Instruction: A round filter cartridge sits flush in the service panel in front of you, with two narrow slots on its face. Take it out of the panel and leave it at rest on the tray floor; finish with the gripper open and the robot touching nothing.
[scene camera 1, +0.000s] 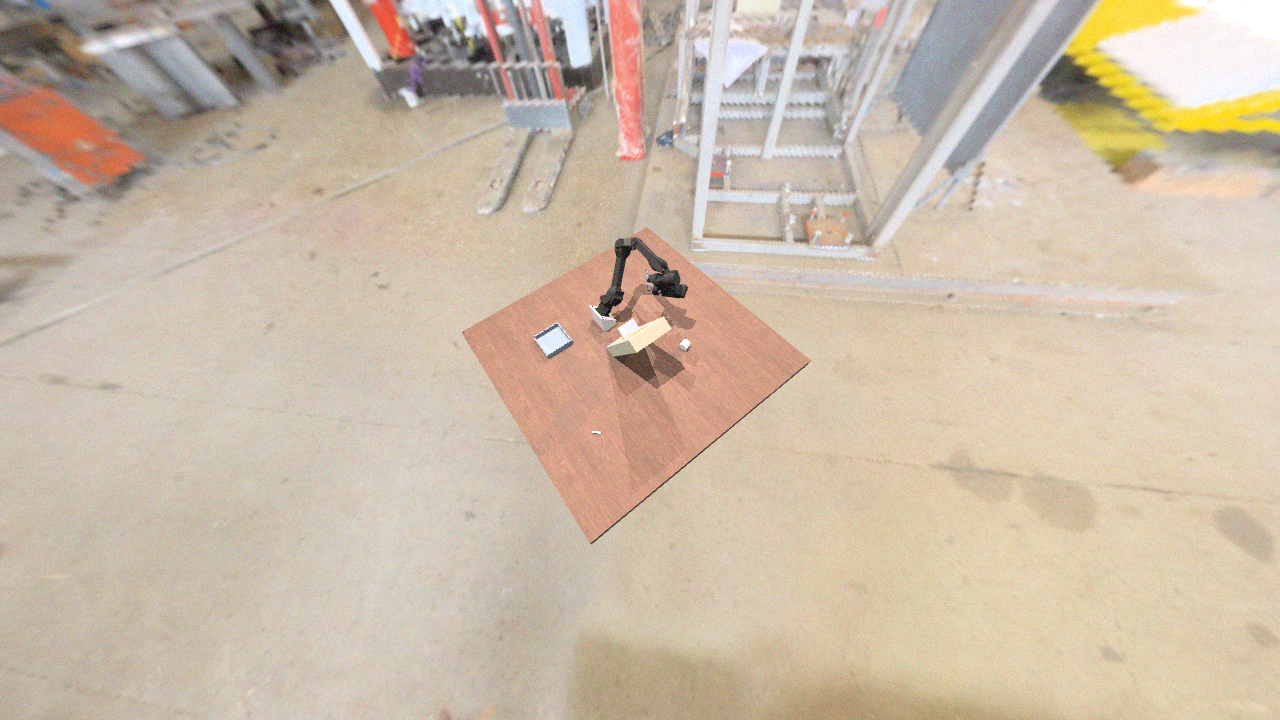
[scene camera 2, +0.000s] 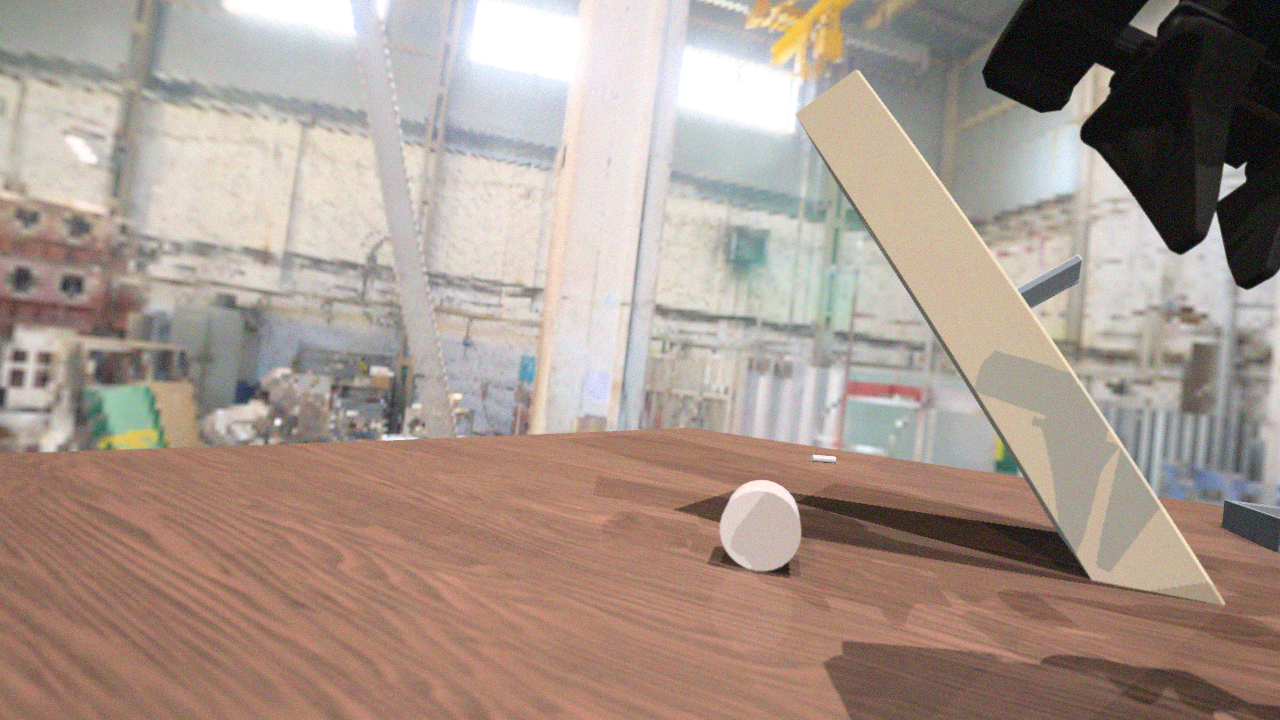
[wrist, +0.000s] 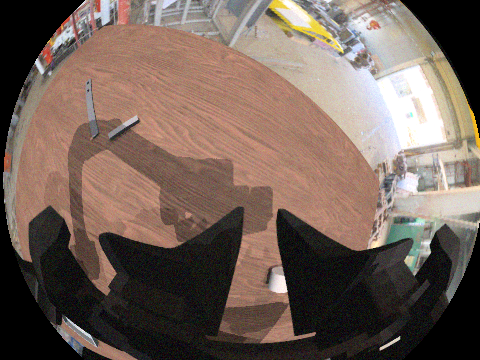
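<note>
You'd find my gripper (scene camera 2: 1221, 264) in the same view as a tan service panel (scene camera 2: 1094, 494). That panel also shows in another view (scene camera 1: 636, 341), and with it there's a grey tray (scene camera 1: 552, 340). Then there's the wrist view, where my gripper (wrist: 260, 214) shows as well.
</note>
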